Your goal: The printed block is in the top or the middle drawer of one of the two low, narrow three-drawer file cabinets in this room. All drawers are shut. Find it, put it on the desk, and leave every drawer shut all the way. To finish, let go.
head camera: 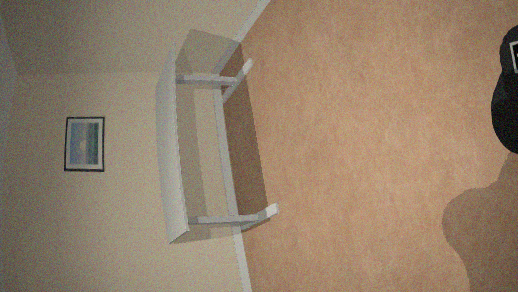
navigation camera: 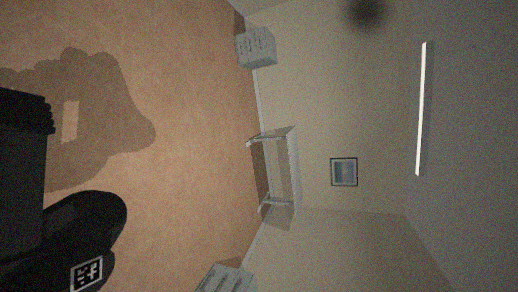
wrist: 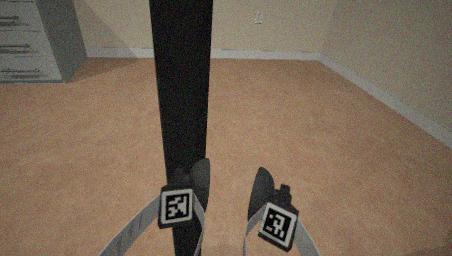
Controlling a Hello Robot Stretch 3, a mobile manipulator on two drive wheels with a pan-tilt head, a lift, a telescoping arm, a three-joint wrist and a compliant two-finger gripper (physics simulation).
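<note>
The white desk (head camera: pixel 166 160) (navigation camera: pixel 294 170) stands against the far wall in the head and navigation views, seen sideways. A low grey-white cabinet with bar handles (navigation camera: pixel 260 50) stands by the same wall near the top of the navigation view; its drawers look shut. Another cabinet with bar handles (navigation camera: pixel 226 281) is cut off by the bottom edge. In the wrist view, part of a grey cabinet (wrist: pixel 25 37) shows at the upper left, its visible drawers shut. My gripper (wrist: pixel 231 180) is open and empty above the floor, well away from that cabinet. The printed block does not show.
A framed picture (head camera: pixel 84 144) (navigation camera: pixel 344 172) hangs on the wall above the desk. A dark vertical post (wrist: pixel 182 75) crosses the wrist view behind the left finger. Dark robot parts (navigation camera: pixel 22 185) fill the navigation view's lower left. A bright ceiling strip (navigation camera: pixel 421 110) shows at the right.
</note>
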